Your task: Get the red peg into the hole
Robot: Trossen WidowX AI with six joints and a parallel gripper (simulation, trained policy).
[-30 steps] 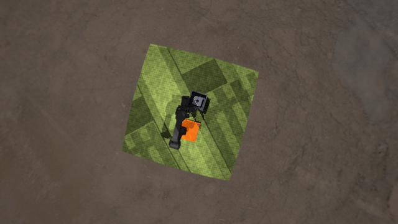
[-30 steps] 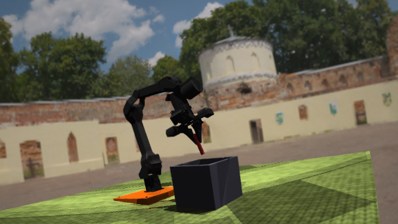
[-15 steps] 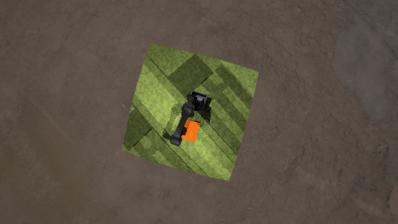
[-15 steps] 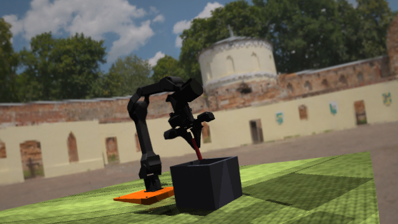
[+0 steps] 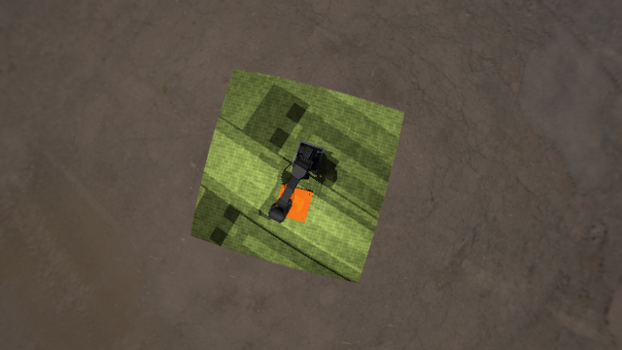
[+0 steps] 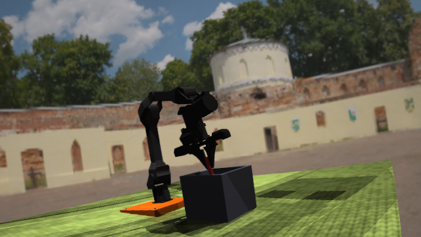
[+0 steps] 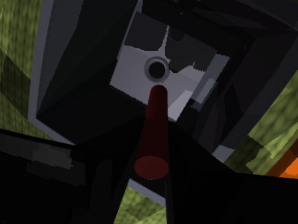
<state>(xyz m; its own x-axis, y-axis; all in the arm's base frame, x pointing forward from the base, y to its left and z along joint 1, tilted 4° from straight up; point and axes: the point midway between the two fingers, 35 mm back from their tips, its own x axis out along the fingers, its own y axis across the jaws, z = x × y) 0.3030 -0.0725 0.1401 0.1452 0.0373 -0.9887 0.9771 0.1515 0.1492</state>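
Right now the grey plate is 10 cm below my gripper tip, 3 cm ahead of it and 1 cm to the right of it. The rest, counted from my gripper tip: red peg: right at my gripper tip.
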